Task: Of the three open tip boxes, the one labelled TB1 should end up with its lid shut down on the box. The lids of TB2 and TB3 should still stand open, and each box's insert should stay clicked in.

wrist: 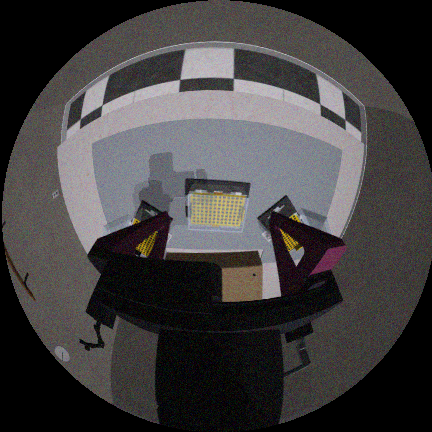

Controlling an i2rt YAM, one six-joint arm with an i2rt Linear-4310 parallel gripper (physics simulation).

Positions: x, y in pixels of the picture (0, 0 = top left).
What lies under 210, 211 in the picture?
A clear lid.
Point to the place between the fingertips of my gripper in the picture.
219, 216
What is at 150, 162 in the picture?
A grey-blue mat.
